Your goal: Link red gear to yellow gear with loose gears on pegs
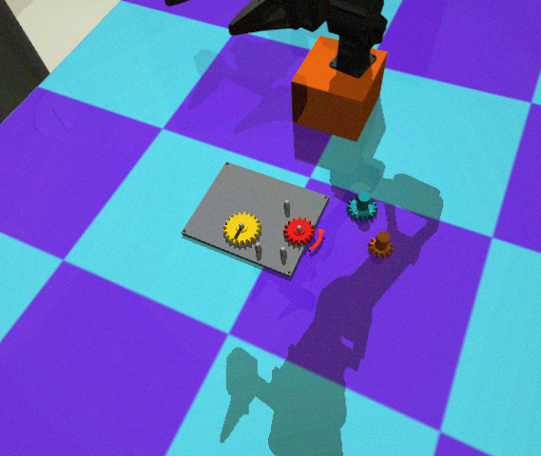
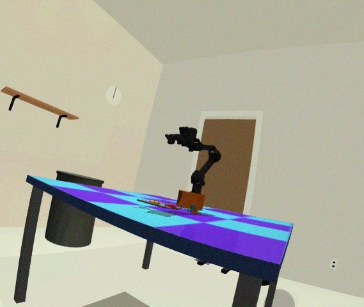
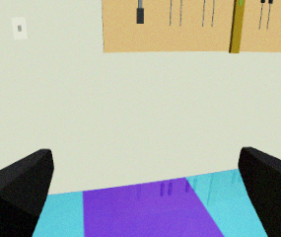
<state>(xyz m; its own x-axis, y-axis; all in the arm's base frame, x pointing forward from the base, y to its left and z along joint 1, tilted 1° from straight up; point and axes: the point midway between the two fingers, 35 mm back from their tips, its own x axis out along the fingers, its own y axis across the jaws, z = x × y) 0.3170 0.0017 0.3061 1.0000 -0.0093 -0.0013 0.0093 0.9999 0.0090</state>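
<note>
My gripper tip is 150 mm past the teal gear, 150 mm to the right of it and 400 mm above it. Round my gripper tip: small orange gear: 90 mm behind, 210 mm to the left, 400 mm below; then yellow gear: 10 mm ahead, 400 mm below; then red arrow: 50 mm behind, 120 mm to the left, 400 mm below.
</note>
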